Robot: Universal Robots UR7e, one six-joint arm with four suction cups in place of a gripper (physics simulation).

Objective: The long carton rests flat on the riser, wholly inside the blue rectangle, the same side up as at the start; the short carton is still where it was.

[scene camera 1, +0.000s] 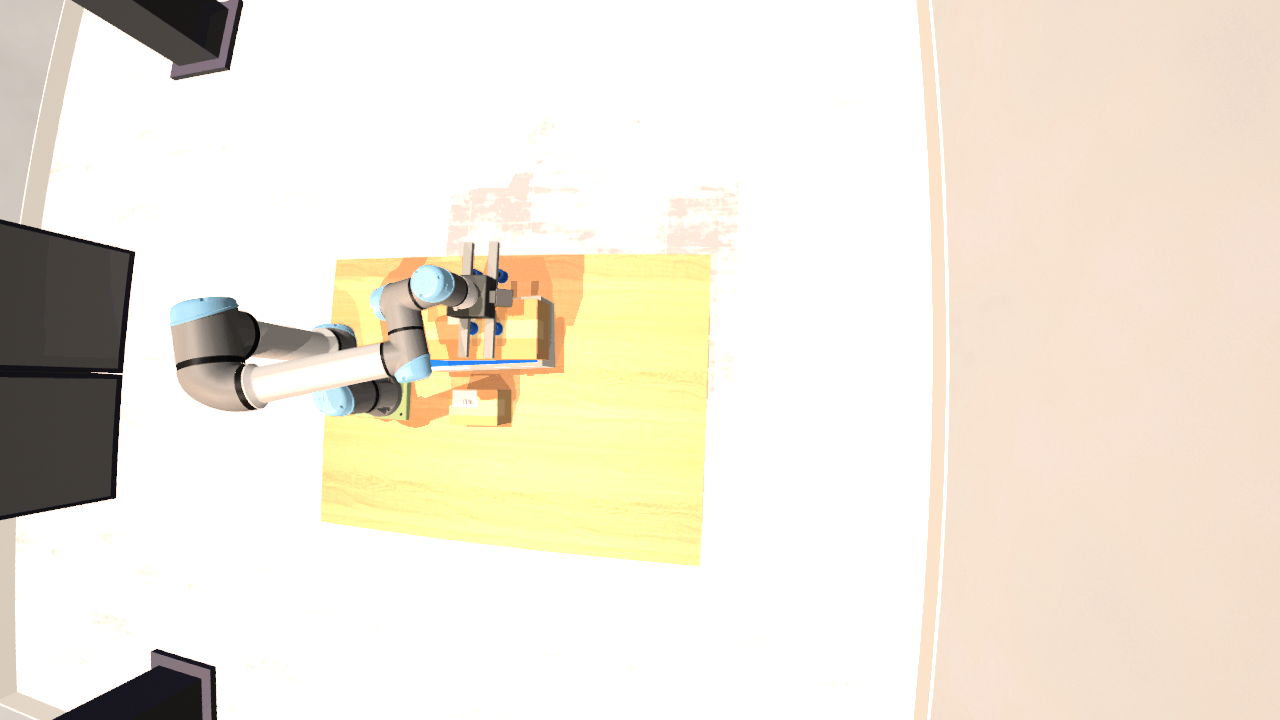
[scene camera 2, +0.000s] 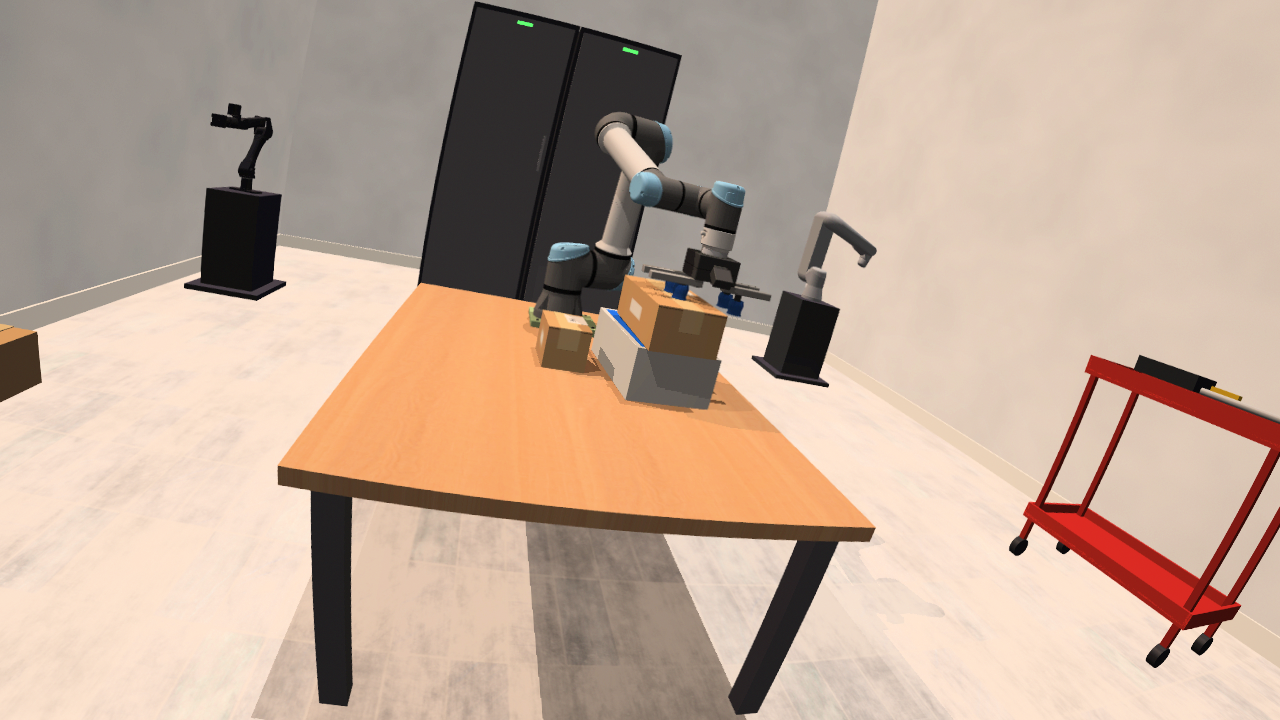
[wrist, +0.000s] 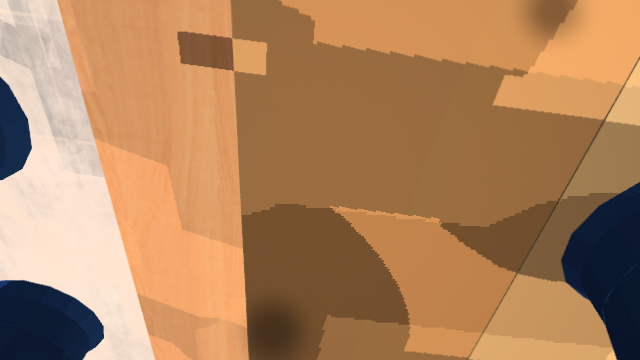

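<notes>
The long carton is a brown box lying flat on top of the grey riser. It covers most of the blue rectangle, of which a strip shows along one side. My suction gripper sits on the carton's far end, with its cups on the top face. The wrist view shows that top face close up, with the table beside it. The short carton stands on the table beside the riser, near the arm's base.
The wooden table stretches wide in front of the riser. A black cabinet stands behind the arm. Two other arms on black pedestals and a red cart stand on the floor.
</notes>
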